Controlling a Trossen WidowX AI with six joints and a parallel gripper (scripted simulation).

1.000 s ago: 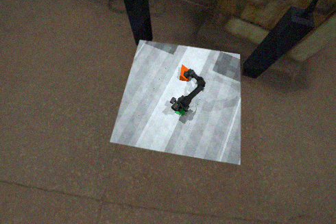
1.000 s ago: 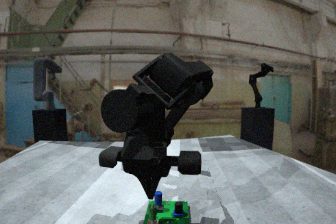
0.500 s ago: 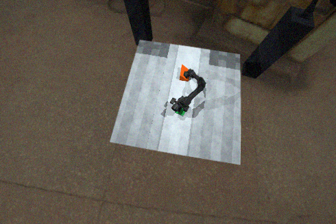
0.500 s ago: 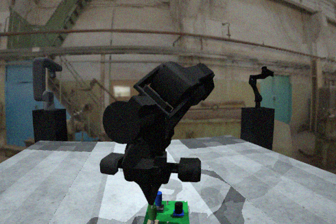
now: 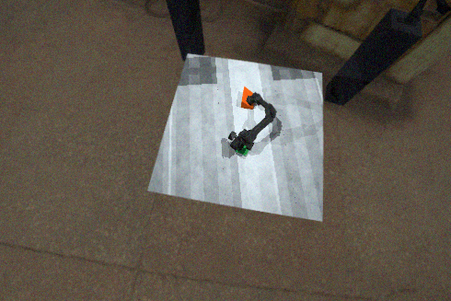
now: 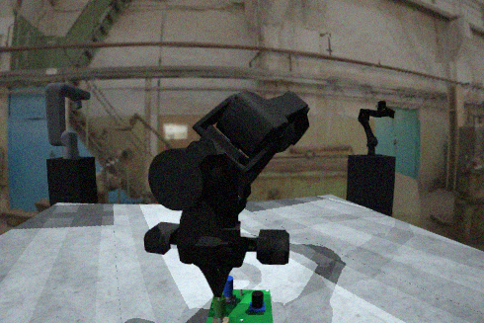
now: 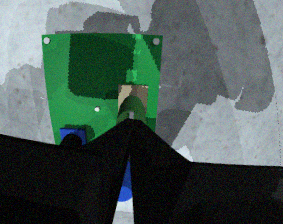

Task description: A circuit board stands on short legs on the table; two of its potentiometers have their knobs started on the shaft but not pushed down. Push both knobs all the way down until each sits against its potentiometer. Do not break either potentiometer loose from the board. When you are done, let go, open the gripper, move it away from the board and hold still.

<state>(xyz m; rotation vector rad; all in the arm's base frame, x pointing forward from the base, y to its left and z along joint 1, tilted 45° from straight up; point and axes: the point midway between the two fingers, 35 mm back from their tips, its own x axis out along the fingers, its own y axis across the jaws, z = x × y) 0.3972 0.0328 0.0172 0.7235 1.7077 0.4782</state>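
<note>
My gripper tip is now 20 mm above the green knob. Also, from my gripper tip: blue knob (60 mm behind, 10 mm to the left, 20 mm below).
</note>
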